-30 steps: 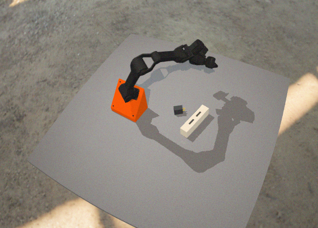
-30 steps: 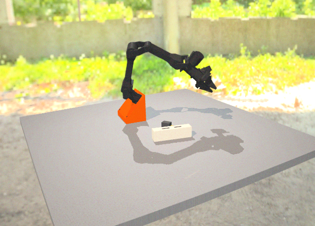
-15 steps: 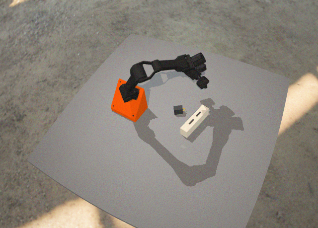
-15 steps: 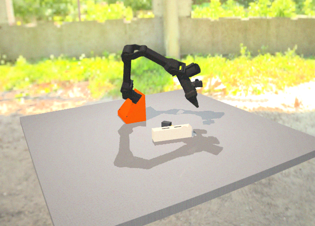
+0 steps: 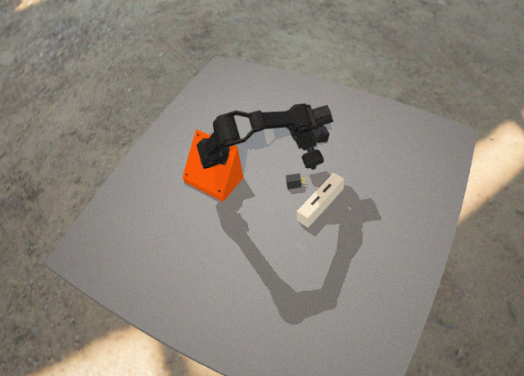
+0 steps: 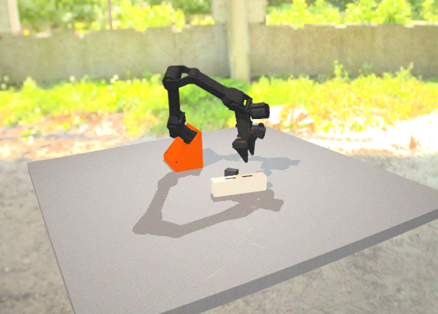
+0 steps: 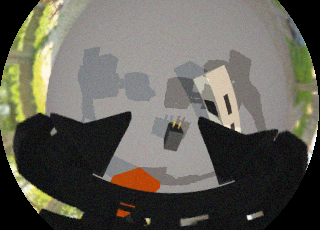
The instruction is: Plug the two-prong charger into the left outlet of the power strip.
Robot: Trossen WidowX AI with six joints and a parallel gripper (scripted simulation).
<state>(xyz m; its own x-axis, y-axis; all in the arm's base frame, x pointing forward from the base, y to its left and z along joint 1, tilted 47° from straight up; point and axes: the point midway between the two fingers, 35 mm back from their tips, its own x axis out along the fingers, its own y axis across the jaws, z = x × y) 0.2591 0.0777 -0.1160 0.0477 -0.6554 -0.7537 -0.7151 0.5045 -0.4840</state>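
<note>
The grey charger lies 2 cm behind my gripper tip, 6 cm to the right of it and 6 cm below it.
</note>
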